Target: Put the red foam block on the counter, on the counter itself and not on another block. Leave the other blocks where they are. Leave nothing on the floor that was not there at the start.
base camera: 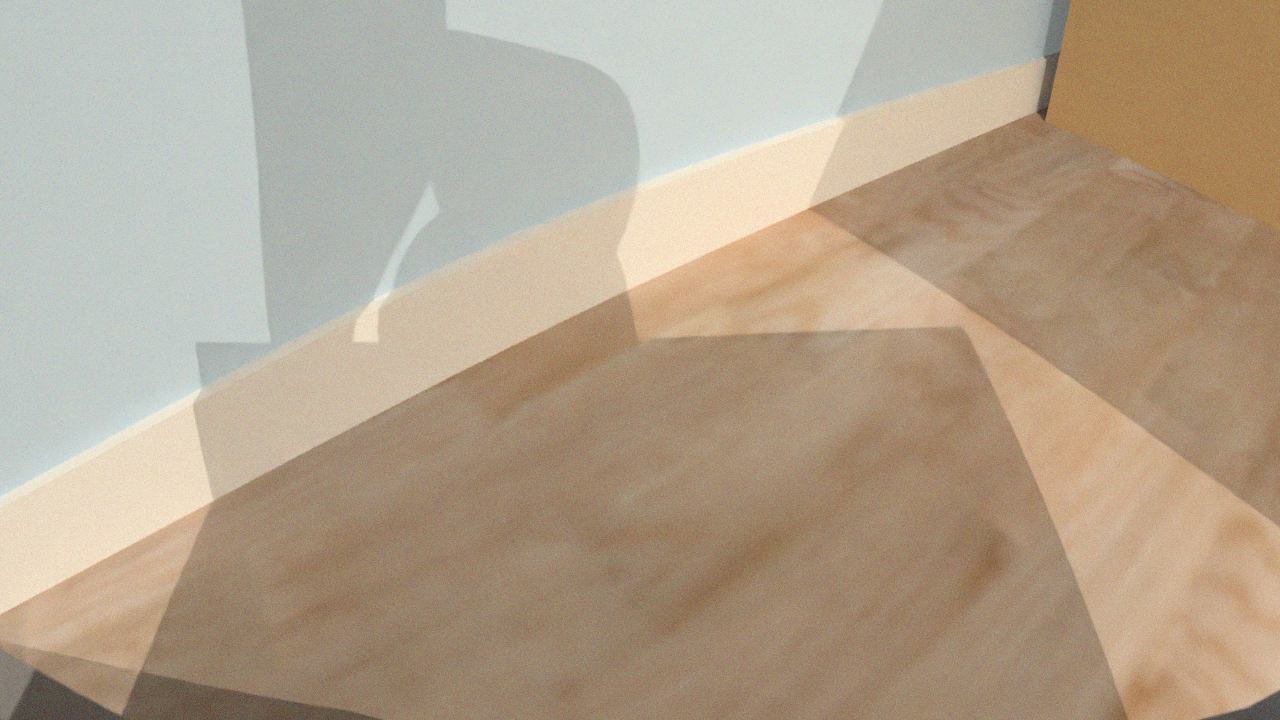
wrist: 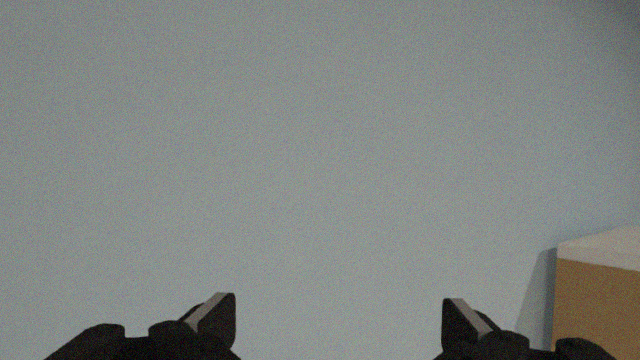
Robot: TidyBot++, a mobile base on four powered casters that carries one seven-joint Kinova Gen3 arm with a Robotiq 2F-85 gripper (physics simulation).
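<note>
My gripper point(wrist: 337, 319) is open, its two dark fingers wide apart at the bottom of the wrist view, with the blue-grey wall behind the gap. A wooden cabinet with a pale top, which may be the counter point(wrist: 597, 305) point(base camera: 1181, 98), stands at the lower right of the wrist view and the upper right of the base view. Its pale top point(wrist: 605, 250) shows as a thin corner. The red foam block and the other blocks do not show in either view.
A light blue wall point(base camera: 116, 223) point(wrist: 320, 150) stands close in front, with a cream baseboard point(base camera: 733, 197) along its foot. Wooden floor point(base camera: 581, 501) lies before it, crossed by shadows, and runs up to the cabinet's base at the right.
</note>
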